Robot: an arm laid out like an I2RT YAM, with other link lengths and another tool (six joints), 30 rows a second.
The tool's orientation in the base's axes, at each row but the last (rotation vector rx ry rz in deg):
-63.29, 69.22, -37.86
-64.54, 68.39, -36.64
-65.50, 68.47, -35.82
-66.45, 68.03, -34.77
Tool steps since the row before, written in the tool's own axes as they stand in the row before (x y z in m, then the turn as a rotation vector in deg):
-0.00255, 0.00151, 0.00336, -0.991, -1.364, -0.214
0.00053, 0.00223, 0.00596, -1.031, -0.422, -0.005
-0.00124, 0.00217, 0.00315, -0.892, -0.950, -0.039
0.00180, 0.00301, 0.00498, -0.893, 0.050, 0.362
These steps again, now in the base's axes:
0.00228, 0.00383, -0.00048, -0.279, 0.306, 1.648
0.00541, 0.00233, -0.00245, -0.244, 0.747, 0.790
0.00219, 0.00294, -0.00166, -0.141, 0.429, 1.223
0.00463, 0.00131, -0.00374, 0.041, 0.922, 0.282

